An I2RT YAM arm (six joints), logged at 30 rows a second.
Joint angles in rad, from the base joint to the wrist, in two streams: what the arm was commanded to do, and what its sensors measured. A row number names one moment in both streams.
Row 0, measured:
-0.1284 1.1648 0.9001 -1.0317 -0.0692 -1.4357
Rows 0 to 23, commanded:
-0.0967 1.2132 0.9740 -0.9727 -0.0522 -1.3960
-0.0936 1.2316 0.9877 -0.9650 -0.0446 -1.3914
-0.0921 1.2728 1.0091 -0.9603 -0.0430 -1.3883
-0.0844 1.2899 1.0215 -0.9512 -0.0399 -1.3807
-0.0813 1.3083 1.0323 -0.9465 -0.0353 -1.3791
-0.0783 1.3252 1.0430 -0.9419 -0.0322 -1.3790
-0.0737 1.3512 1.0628 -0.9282 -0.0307 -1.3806
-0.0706 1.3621 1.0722 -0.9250 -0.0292 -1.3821
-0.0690 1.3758 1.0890 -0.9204 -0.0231 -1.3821
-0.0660 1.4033 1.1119 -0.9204 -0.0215 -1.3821
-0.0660 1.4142 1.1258 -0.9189 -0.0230 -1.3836
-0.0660 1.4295 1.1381 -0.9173 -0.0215 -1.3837
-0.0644 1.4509 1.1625 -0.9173 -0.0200 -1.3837
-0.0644 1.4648 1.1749 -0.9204 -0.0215 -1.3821
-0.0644 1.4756 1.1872 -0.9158 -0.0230 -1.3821
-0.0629 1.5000 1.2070 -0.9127 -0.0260 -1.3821
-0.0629 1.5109 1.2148 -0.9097 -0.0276 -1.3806
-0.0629 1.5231 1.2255 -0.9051 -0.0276 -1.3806
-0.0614 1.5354 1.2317 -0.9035 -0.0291 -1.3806
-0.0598 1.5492 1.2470 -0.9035 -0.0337 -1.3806
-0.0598 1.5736 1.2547 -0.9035 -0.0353 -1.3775
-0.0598 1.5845 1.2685 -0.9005 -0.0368 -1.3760
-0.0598 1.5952 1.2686 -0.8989 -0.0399 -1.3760
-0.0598 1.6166 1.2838 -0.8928 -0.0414 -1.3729
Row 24, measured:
-0.0685 1.5948 1.2350 -0.9081 -0.0257 -1.3899
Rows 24 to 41, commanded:
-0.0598 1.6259 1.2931 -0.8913 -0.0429 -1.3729
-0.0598 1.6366 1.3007 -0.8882 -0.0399 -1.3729
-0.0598 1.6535 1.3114 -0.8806 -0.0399 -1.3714
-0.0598 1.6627 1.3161 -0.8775 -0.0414 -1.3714
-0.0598 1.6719 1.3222 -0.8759 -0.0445 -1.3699
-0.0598 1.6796 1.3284 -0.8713 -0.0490 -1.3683
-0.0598 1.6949 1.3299 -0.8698 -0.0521 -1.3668
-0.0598 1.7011 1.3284 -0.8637 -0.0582 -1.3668
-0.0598 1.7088 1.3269 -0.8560 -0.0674 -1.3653
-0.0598 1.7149 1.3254 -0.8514 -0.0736 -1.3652
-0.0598 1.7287 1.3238 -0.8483 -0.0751 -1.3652
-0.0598 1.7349 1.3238 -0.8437 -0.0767 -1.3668
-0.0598 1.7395 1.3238 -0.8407 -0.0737 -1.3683
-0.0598 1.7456 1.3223 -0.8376 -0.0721 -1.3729
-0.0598 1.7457 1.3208 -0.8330 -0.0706 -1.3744
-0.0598 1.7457 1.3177 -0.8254 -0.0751 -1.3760
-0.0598 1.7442 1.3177 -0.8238 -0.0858 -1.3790
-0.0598 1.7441 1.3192 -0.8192 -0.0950 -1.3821
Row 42, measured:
-0.0673 1.7603 1.2934 -0.8509 -0.0467 -1.3788
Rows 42 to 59, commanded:
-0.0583 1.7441 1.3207 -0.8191 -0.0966 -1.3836
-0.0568 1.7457 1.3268 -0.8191 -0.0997 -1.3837
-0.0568 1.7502 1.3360 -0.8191 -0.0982 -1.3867
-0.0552 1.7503 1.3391 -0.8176 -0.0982 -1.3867
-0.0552 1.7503 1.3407 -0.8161 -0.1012 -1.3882
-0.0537 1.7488 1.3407 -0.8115 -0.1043 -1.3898
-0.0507 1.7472 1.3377 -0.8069 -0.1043 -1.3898
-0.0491 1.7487 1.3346 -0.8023 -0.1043 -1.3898
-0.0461 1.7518 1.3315 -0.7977 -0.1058 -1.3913
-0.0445 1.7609 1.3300 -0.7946 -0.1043 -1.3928
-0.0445 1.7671 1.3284 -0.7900 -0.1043 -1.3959
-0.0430 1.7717 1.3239 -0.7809 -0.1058 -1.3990
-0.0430 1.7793 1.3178 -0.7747 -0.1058 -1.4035
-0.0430 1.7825 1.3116 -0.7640 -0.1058 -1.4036
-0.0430 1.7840 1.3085 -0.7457 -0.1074 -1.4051
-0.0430 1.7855 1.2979 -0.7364 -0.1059 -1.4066
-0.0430 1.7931 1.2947 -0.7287 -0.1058 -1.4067
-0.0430 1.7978 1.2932 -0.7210 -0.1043 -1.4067
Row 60, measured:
-0.0547 1.8019 1.2999 -0.7750 -0.0639 -1.3994
